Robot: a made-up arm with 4 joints. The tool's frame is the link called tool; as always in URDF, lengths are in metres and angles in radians. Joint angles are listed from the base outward. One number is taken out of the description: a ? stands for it. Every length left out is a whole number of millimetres.
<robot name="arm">
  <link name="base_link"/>
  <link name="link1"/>
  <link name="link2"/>
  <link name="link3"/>
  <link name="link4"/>
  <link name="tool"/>
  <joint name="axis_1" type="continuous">
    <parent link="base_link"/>
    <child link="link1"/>
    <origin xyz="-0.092 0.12 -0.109" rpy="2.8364 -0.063 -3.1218"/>
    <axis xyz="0 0 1"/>
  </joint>
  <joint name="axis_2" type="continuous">
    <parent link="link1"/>
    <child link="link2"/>
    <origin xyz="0.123 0.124 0" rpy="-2.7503 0.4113 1.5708"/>
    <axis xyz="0 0 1"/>
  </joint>
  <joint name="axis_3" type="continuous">
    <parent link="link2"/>
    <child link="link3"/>
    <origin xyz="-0.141 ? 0" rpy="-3.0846 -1.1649 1.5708"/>
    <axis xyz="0 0 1"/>
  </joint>
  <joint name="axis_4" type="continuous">
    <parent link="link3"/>
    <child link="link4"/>
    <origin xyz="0.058 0.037 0" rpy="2.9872 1.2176 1.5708"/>
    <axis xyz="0 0 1"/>
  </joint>
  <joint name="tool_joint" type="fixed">
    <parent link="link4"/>
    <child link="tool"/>
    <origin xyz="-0.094 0.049 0" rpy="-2.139 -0.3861 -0.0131"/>
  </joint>
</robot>
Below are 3 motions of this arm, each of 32 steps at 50 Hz.
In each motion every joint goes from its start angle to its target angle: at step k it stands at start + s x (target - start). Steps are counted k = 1, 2, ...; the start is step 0. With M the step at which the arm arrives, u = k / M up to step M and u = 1 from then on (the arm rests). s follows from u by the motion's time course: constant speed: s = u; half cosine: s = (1 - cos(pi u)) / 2; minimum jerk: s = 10 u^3 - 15 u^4 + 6 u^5.
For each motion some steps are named. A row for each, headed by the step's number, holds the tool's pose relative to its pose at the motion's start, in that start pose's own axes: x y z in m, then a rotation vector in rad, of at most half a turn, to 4 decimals.
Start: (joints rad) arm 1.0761 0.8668 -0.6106 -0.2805
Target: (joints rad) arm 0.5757 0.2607 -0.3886 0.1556
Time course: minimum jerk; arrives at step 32
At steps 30, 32:
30: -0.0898 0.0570 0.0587 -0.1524 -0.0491 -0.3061
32: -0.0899 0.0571 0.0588 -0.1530 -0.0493 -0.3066

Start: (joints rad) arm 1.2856 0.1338 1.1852 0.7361
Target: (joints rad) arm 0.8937 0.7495 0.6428 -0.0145
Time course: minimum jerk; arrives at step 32
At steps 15, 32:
15: -0.0059 -0.0227 -0.0574 0.3277 -0.0261 0.0287
32: 0.0214 -0.0398 -0.1447 0.7463 -0.1465 0.2981

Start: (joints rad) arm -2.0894 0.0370 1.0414 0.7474
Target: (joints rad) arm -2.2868 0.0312 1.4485 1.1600
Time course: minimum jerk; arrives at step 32
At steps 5, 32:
5: -0.0011 -0.0001 -0.0020 -0.0009 -0.0176 0.0028
32: -0.0226 -0.0085 -0.0756 0.0261 -0.6009 0.1178

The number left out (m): 0.05
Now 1 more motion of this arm.
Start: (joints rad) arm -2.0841 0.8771 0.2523 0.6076
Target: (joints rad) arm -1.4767 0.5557 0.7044 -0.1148
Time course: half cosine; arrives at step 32
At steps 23, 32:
23: 0.0539 0.1443 0.0530 -1.0638 0.7038 -0.0773
32: 0.0796 0.1808 0.0389 -1.2559 0.9240 -0.1521

